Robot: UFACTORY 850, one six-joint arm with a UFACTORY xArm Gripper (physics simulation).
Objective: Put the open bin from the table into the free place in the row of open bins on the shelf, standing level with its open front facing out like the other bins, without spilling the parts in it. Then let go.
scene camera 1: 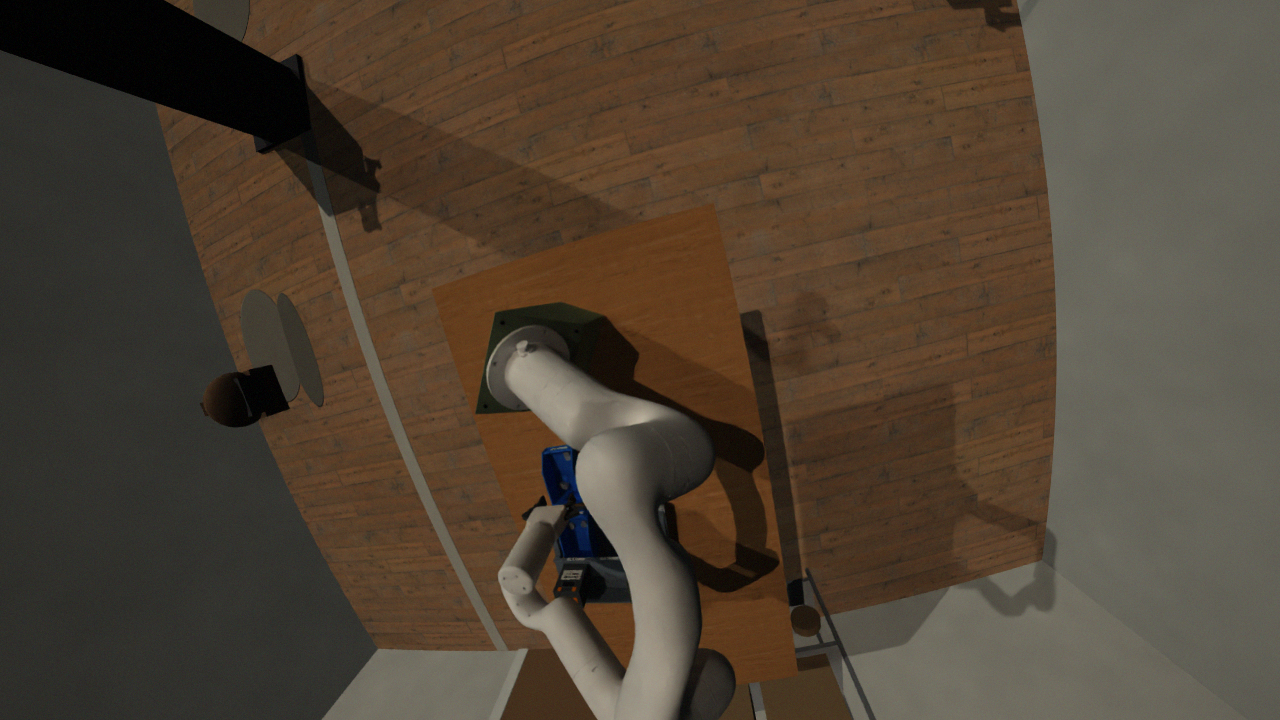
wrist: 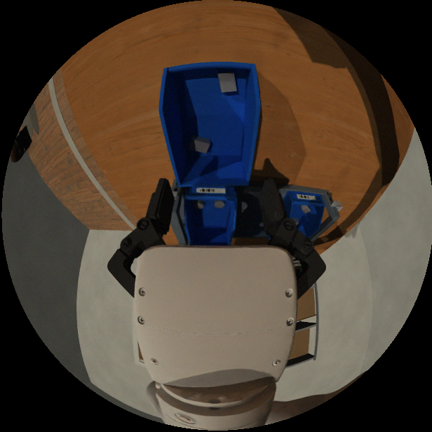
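The open blue bin (scene camera 1: 558,474) (wrist: 215,117) stands on the table, with two grey parts (wrist: 227,82) (wrist: 201,145) visible inside. The grey shelf (scene camera 1: 613,586) (wrist: 178,215) stands beside it. In the wrist view, one blue bin (wrist: 210,220) with parts is in the shelf's row at left and another blue bin (wrist: 306,214) at right, with a dark free place between them. My gripper (scene camera 1: 553,508) (wrist: 216,187) is open and empty. In the wrist view its fingers are spread to either side, near the barcode end of the left shelf bin and the near end of the table bin.
A dark box (scene camera 1: 571,578) with a label stands on the shelf top. The arm covers part of the shelf and table (scene camera 1: 626,259) in the scene view. The robot base (scene camera 1: 528,367) is behind the table bin. A cart-like rack (scene camera 1: 823,604) is beyond the table's edge.
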